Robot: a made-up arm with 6 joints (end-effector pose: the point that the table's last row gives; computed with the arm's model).
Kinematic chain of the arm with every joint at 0, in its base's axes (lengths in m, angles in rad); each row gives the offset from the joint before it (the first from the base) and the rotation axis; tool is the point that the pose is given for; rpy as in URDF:
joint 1: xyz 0 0 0.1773 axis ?
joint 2: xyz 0 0 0 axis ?
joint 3: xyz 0.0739 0 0.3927 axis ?
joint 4: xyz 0.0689 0 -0.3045 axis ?
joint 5: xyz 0 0 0 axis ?
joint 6: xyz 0.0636 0 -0.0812 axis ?
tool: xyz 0 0 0 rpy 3.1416 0 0
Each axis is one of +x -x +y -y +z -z.
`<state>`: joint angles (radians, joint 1 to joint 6).
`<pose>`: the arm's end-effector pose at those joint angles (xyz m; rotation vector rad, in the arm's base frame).
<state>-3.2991 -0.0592 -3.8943 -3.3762 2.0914 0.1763</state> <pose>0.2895 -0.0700 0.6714 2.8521 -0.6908 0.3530</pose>
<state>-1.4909 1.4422 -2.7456 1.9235 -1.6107 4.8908</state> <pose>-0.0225 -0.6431 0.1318 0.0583 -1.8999 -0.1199</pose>
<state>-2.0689 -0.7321 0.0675 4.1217 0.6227 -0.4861</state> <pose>-0.0428 -0.0862 0.2390 2.3760 0.4602 -1.4380</pose>
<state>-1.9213 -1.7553 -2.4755 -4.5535 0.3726 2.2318</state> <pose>0.2426 0.7490 0.3078 -1.2581 0.1068 -1.1629</pose>
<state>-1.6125 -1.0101 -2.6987 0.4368 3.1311 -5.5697</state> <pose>0.0449 0.4210 0.6320 1.5940 -2.2007 0.6366</pose>
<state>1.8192 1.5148 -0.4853 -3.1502 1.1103 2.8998</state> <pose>-0.0284 0.1103 -0.1765 -1.5778 -2.6428 -0.0794</pose>
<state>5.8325 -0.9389 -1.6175 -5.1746 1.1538 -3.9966</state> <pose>-0.0659 0.0801 0.8247 -0.6028 1.3296 0.1492</pose>
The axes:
joint 1: +z
joint 2: +y
joint 3: +y
joint 4: -z
joint 5: +y
joint 6: -z

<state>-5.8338 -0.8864 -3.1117 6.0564 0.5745 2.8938</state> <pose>-0.5560 -0.2658 0.6907 0.2359 -0.2127 0.0282</pose>
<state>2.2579 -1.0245 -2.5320 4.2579 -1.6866 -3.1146</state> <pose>0.2182 -0.3698 0.6419 0.4211 -1.4412 -0.0970</pose>
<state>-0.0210 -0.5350 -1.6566 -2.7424 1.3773 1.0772</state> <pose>0.0977 -0.0283 0.8819 0.1009 -0.5867 1.1861</pose>
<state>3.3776 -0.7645 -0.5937 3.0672 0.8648 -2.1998</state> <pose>-0.1910 -0.0475 0.5137 -0.2607 -0.9357 1.0708</pose>
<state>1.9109 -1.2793 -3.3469 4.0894 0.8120 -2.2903</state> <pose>0.2673 -0.7186 0.3185 1.9288 0.6960 0.8801</pose>
